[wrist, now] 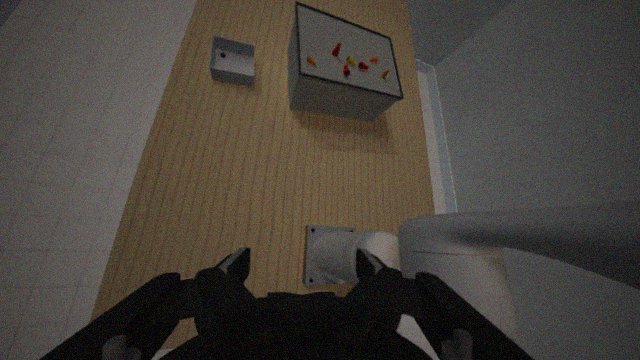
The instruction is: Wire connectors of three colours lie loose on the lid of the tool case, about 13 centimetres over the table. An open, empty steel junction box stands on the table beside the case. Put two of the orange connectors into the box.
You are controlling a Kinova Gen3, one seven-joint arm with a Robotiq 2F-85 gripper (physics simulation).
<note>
The picture shows: my gripper and a tool case.
</note>
